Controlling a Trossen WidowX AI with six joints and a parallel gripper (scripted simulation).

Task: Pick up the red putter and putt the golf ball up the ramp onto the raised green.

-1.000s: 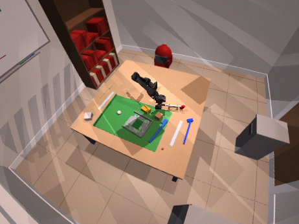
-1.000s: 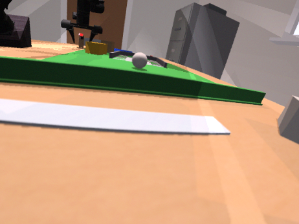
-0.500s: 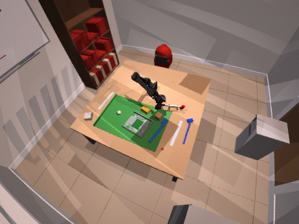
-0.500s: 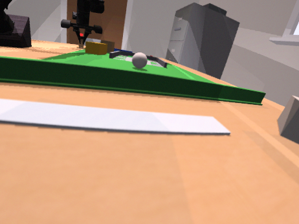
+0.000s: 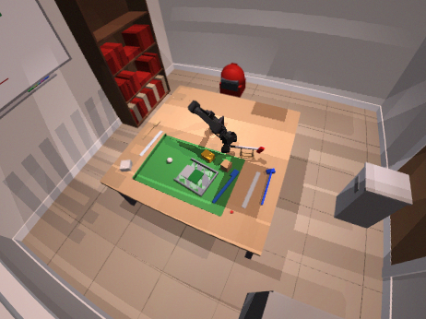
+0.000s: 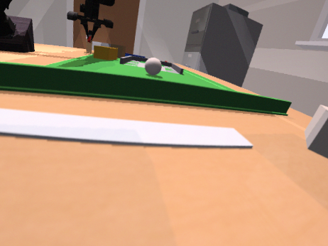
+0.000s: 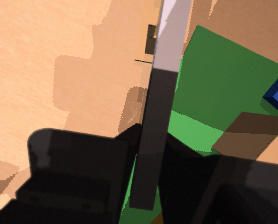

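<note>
The red putter lies 2 cm behind my gripper tip, 11 cm to the left of it and 2 cm above it. Round my gripper tip: brown block: 14 cm ahead, 4 cm below; then blue putter: 21 cm ahead, 32 cm to the left, 5 cm below; then yellow block: 7 cm ahead, 16 cm to the right, 4 cm below.
</note>
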